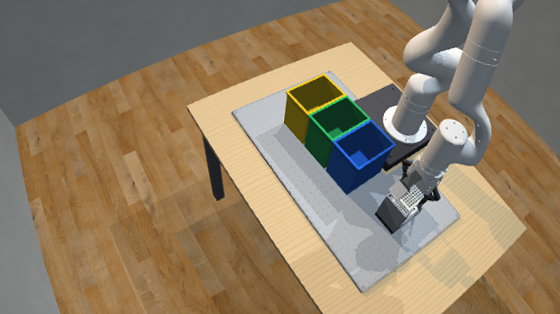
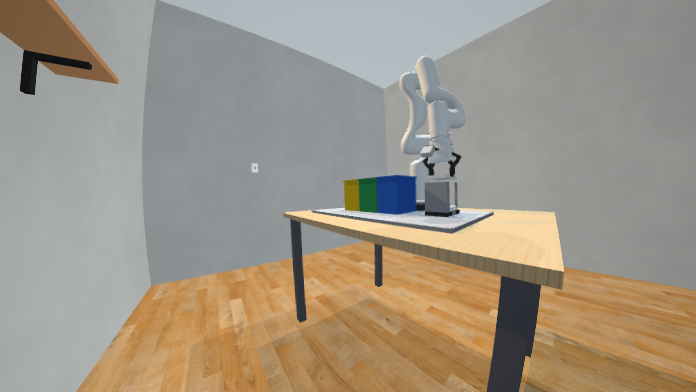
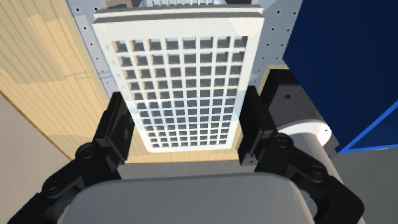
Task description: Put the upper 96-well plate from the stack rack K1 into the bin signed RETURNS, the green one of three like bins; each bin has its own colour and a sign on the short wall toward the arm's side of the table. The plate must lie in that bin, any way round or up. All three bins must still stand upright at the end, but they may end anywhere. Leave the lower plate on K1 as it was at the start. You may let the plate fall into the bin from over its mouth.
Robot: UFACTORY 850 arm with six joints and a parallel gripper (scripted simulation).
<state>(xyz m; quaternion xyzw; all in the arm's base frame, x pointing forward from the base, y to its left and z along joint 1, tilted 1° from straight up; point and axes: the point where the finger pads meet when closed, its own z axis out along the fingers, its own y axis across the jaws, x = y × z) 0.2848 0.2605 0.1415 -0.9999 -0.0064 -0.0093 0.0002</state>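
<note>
Now: hand 350 mm to the left of the green bin, 80 mm above it and 20 mm short of it. Round my hand: blue bin (220 mm to the right, 80 mm below, 20 mm ahead); then yellow bin (480 mm to the right, 80 mm below, 30 mm ahead).
</note>
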